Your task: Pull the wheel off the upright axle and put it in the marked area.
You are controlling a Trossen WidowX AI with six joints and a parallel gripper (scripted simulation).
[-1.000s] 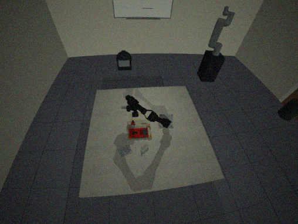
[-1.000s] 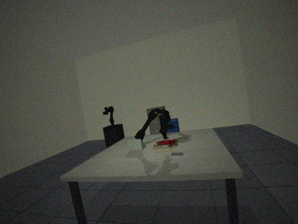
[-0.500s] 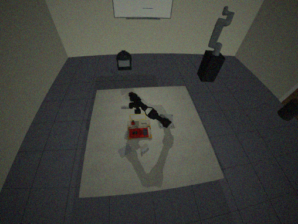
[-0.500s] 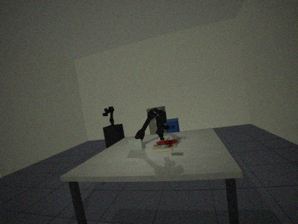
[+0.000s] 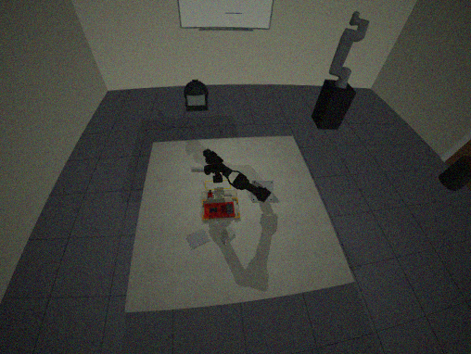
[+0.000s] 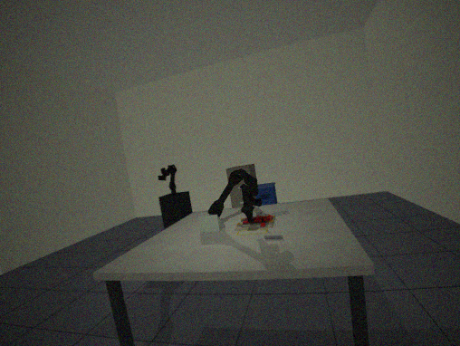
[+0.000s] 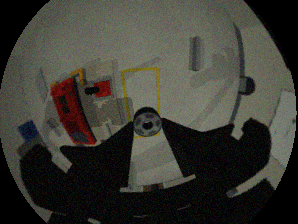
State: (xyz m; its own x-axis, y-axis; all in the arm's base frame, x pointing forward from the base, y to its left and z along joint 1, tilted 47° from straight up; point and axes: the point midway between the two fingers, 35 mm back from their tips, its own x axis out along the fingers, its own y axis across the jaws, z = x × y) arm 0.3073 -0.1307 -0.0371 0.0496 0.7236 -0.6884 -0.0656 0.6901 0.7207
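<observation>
The grey wheel is right at my gripper tip. Also, from my gripper tip: thin grey piece 150 mm ahead, 140 mm to the right, 70 mm below; then upright axle 90 mm to the left, 50 mm ahead, 40 mm below.
</observation>
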